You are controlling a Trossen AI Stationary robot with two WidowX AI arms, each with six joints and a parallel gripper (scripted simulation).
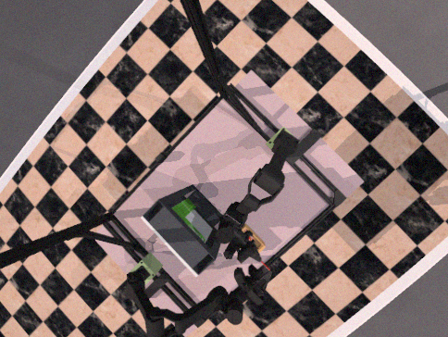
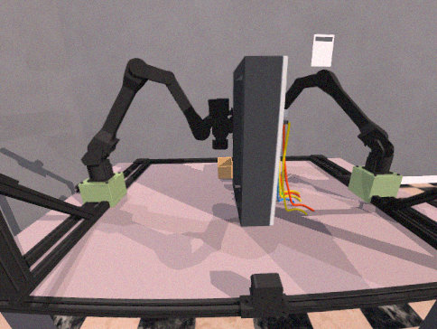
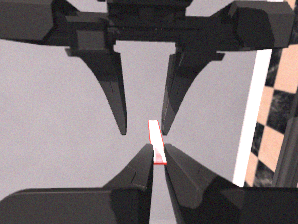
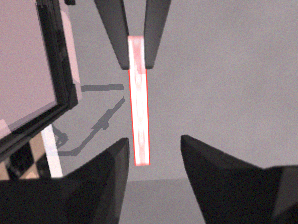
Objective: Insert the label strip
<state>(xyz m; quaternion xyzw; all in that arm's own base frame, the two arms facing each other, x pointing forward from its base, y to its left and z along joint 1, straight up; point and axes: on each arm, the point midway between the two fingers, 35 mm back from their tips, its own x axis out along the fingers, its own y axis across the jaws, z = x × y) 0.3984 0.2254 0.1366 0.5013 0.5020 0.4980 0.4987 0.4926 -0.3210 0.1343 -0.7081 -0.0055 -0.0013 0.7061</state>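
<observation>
The label strip lies 3 cm behind my right hand, 2 cm to the left of it and 1 cm below it. Round my right hand: rack panel (34 cm behind, 11 cm to the right, 3 cm below).
Right now my left hand is 5 cm short of the label strip. The rest, counted from my left hand: rack panel: 25 cm behind, 13 cm to the right, 2 cm below.
</observation>
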